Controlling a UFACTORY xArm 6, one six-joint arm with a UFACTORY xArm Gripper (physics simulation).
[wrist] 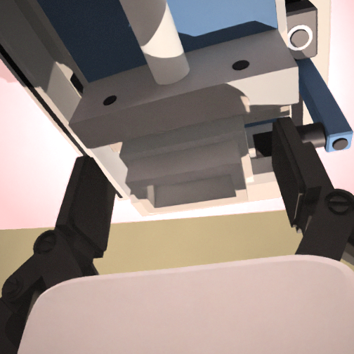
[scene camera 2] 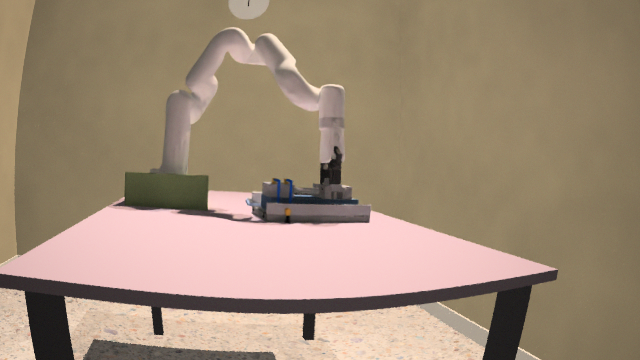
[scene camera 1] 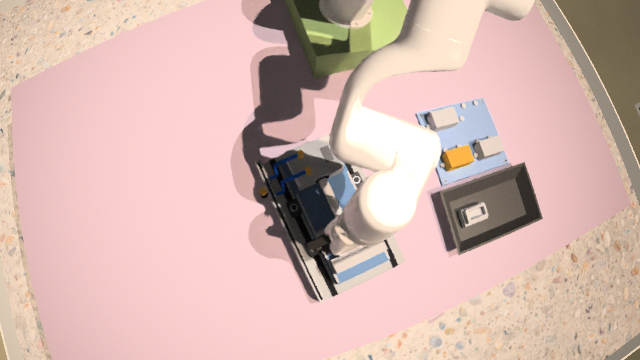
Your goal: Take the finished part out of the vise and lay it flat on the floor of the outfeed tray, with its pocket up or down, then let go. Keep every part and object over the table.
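Seen in the pictures: gripper, fingertip midpoint: (scene camera 2: 329,184); arm's base, link origin: (scene camera 2: 173,180) (scene camera 1: 345,9).
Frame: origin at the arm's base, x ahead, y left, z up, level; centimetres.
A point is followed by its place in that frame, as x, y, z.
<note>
The vise (scene camera 1: 312,280) {52.9, -26.7, -2.9} (scene camera 2: 320,212) {42.5, -28.2, -5.1} (wrist: 185,107) lies under the arm. In the wrist view, a shaded grey stepped block (wrist: 182,161) shows beyond the wide jaw with two dark holes. I cannot tell where the finished part ends and the far jaw begins, nor which way the pocket faces. My gripper (scene camera 2: 331,182) {47.8, -18.1, 2.0} (wrist: 183,157) is open and empty, low over the vise, its black fingers to the left and right of the block in the wrist view. The dark grey outfeed tray (scene camera 1: 534,192) {54.3, 26.6, -3.6} stands right of the vise. A pale pocketed piece (scene camera 1: 466,217) {52.7, 7.0, -3.7} lies inside at its left.
A blue board (scene camera 1: 462,132) {34.7, 15.8, -7.1} with two grey boxes and an orange box (scene camera 1: 457,157) {40.2, 10.2, -3.5} lies behind the tray. Blue hooked pieces with orange ends (scene camera 1: 295,177) {34.7, -23.5, 3.0} rise from the vise's left rear. A blue arm (wrist: 325,105) is beside the right finger. The green base (scene camera 1: 340,62) {12.3, -5.8, -3.0} (scene camera 2: 166,190) {-1.7, -11.2, -2.5} stands behind.
</note>
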